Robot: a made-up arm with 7 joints. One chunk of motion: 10 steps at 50 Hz.
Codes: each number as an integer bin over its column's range. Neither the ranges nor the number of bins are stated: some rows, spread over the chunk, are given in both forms.
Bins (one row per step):
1: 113 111 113 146 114 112 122
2: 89 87 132 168 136 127 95
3: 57 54 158 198 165 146 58
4: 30 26 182 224 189 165 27
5: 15 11 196 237 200 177 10
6: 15 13 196 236 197 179 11
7: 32 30 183 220 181 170 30
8: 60 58 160 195 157 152 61
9: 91 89 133 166 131 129 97
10: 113 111 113 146 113 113 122
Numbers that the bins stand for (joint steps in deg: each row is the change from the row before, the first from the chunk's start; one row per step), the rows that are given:
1: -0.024 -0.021 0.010 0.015 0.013 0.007 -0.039
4: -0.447 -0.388 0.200 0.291 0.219 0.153 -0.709
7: -0.437 -0.371 0.202 0.276 0.197 0.167 -0.688
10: -0.024 -0.021 0.010 0.015 0.010 0.010 -0.039
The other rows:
2: -0.146 -0.125 0.062 0.093 0.073 0.049 -0.229
3: -0.309 -0.267 0.134 0.199 0.153 0.101 -0.491
5: -0.524 -0.453 0.238 0.336 0.249 0.186 -0.829
6: -0.524 -0.444 0.238 0.333 0.241 0.191 -0.822
8: -0.294 -0.250 0.139 0.188 0.131 0.117 -0.469
9: -0.136 -0.116 0.065 0.086 0.060 0.054 -0.215

